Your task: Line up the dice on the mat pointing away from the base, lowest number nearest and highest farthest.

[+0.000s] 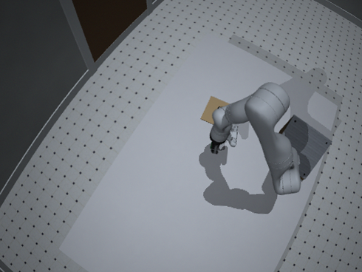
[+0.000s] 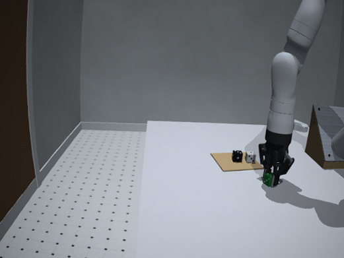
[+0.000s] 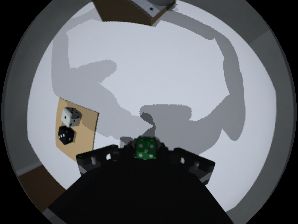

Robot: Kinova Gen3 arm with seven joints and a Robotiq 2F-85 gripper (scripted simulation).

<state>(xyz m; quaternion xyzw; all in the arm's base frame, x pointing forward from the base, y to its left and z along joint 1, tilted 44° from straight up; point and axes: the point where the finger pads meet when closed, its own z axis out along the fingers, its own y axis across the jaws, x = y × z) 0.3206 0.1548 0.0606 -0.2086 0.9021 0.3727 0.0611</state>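
The black die is 7 cm ahead of my hand and 16 cm to the right of it. The rest, counted from my hand: green die 1 cm below; then white die 3 cm ahead, 16 cm to the right; then tan mat 7 cm ahead, 16 cm to the right, 2 cm below.
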